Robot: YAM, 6 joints.
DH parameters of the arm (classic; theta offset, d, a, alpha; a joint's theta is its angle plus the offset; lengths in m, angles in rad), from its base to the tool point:
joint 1: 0 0.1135 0.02 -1.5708
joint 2: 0 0 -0.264 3.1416
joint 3: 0.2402 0 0.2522 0
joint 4: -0.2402 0 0.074 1.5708
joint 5: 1.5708 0 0 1.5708
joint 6: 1.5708 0.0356 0 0
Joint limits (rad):
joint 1: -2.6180..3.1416
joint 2: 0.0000..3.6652
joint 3: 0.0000..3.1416
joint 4: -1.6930..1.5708
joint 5: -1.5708..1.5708
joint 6: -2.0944..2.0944
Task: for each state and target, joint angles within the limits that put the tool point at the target. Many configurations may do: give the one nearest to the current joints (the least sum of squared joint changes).
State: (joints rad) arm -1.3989 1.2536 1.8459 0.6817 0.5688 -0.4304
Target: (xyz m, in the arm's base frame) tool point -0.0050 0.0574 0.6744
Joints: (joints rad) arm -1.7207 0.9744 1.9515 0.7348 0.3895 -0.4304
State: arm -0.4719 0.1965 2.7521 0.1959 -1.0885 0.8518
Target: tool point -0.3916 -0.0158 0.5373
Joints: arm 0.1211 0.5395 2.4722 0.1130 -1.0944 0.8518
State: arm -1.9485 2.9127 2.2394 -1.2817 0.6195 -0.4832
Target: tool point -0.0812 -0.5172 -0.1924
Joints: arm -1.6965 3.4519 2.6955 -0.5019 0.4576 -0.4832
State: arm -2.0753 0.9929 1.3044 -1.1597 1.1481 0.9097
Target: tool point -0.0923 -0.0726 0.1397
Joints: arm -2.2088 1.2704 0.4317 -1.1471 1.0514 0.9097
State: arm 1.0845 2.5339 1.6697 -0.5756 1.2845 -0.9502
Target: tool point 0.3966 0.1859 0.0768
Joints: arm 0.5170 2.3895 1.5858 -0.6385 1.3136 -0.9502
